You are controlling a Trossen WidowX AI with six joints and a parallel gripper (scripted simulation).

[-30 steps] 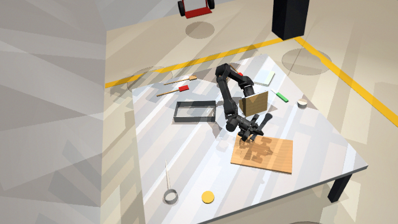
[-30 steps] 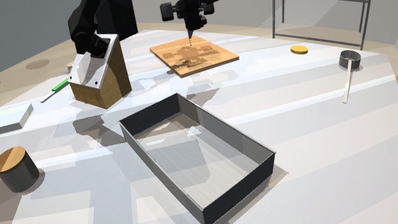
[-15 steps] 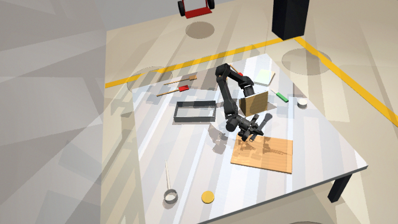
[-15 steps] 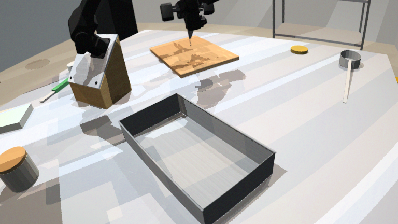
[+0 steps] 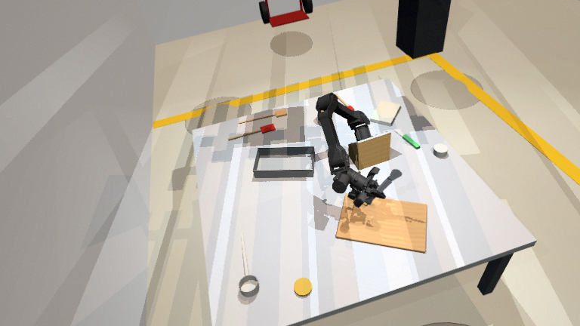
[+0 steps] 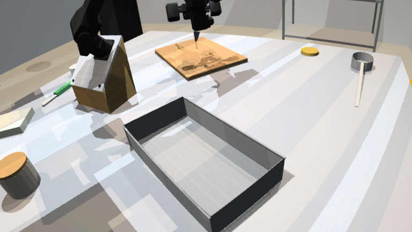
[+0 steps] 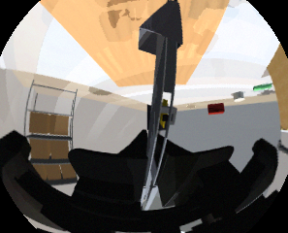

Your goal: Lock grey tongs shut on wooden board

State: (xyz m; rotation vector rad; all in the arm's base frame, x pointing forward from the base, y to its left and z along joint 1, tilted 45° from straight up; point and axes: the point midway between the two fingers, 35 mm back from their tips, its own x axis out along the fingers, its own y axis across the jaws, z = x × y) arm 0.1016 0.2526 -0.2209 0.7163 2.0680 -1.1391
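The wooden board lies 16 cm below my gripper tip and 1 cm ahead of it. Round my gripper tip: green-handled tool 43 cm to the right, 35 cm behind, 16 cm below; white disc 45 cm behind, 26 cm to the right, 15 cm below; yellow disc 42 cm ahead, 16 cm to the left, 16 cm below.
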